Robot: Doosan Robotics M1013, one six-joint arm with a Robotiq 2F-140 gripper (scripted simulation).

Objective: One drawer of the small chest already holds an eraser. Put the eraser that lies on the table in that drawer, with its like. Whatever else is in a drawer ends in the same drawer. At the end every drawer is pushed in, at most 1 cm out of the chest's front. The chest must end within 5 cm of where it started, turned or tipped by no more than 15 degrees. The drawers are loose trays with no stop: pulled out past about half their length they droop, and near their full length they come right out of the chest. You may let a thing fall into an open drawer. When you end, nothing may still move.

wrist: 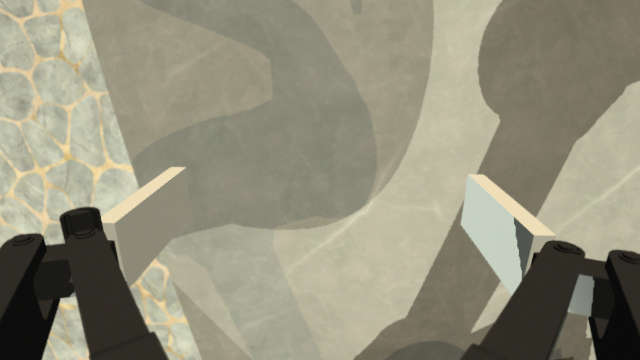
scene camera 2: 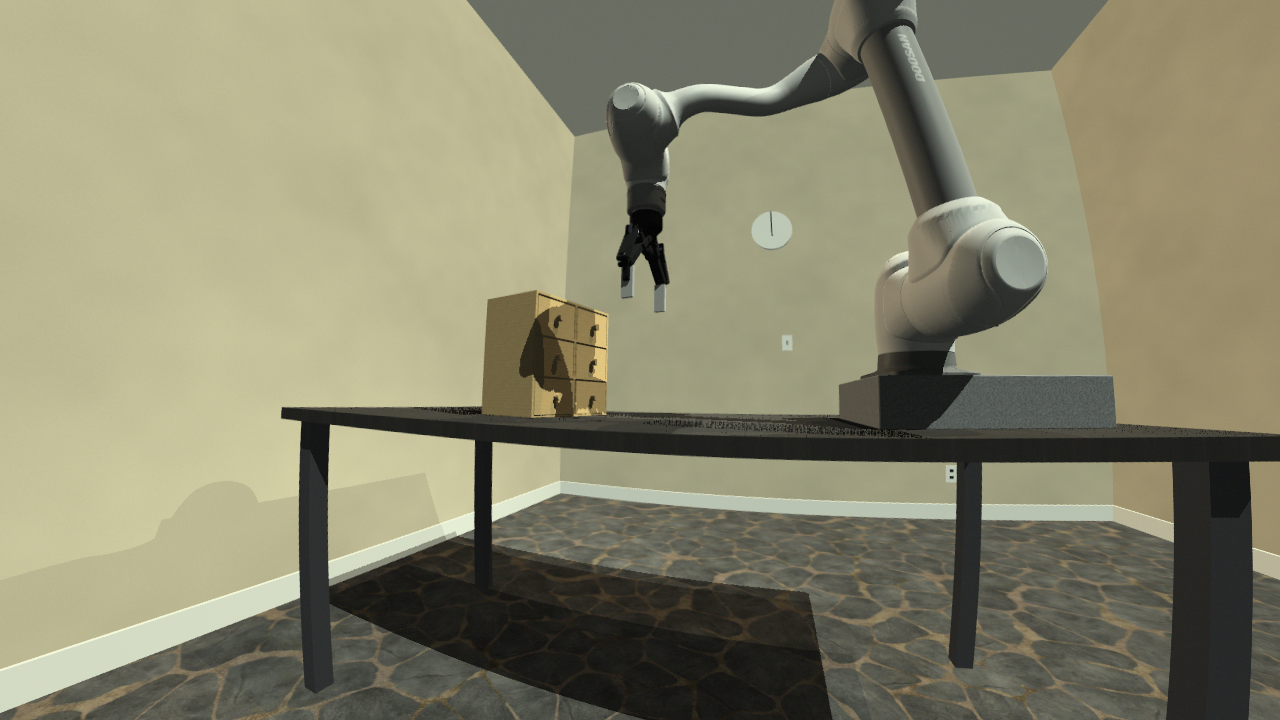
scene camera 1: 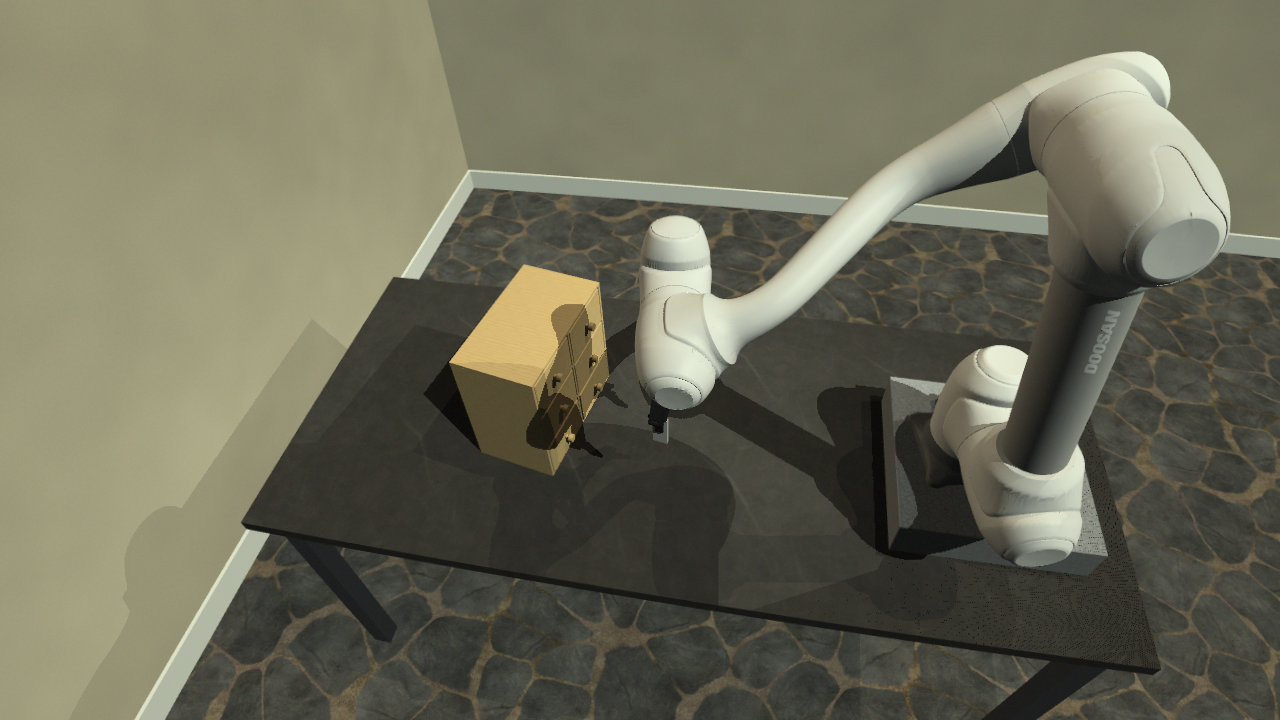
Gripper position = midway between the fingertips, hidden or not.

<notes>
In view: the gripper [scene camera 2: 644, 305] and a wooden chest [scene camera 1: 496, 369].
The wooden chest is seen too in scene camera 2 [scene camera 2: 510, 339]. The gripper also shows in the wrist view [wrist: 325, 196]. The wrist view misses the wooden chest: it is out of frame.
</notes>
